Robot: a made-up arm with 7 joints.
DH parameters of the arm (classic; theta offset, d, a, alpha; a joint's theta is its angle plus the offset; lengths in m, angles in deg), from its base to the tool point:
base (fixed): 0 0.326 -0.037 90
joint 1: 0 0.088 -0.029 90
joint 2: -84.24 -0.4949 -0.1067 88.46
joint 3: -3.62 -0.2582 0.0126 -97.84
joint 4: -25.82 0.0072 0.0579 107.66
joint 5: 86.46 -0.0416 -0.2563 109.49
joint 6: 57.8 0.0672 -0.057 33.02
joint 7: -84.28 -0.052 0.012 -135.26
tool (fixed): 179.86 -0.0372 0 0
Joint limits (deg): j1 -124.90..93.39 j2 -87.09..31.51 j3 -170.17..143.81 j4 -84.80..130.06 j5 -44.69..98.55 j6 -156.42..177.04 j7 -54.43..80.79
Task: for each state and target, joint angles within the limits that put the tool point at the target. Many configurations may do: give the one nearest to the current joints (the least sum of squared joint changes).
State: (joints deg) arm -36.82 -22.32 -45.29 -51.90 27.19 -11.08 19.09
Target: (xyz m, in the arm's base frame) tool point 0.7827 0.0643 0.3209
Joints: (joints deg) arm -80.41 -36.53 -17.83 -27.13 17.32 -3.87 18.43
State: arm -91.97 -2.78 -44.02 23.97 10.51 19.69 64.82
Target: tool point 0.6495 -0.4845 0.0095
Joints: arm -96.26 18.56 -53.65 30.18 10.77 11.72 61.83
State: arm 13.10 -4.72 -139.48 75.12 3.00 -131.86 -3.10
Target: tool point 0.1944 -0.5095 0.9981
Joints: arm 11.37 -0.46 -110.38 62.20 39.42 -124.25 -4.62
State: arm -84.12 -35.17 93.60 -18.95 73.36 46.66 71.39
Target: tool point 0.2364 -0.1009 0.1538
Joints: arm -70.58 -43.98 107.80 -4.17 79.46 51.96 69.32
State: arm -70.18 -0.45 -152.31 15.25 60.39 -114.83 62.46
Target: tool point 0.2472 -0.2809 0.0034
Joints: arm -83.96 -22.49 -170.17 17.97 10.11 -114.55 59.89
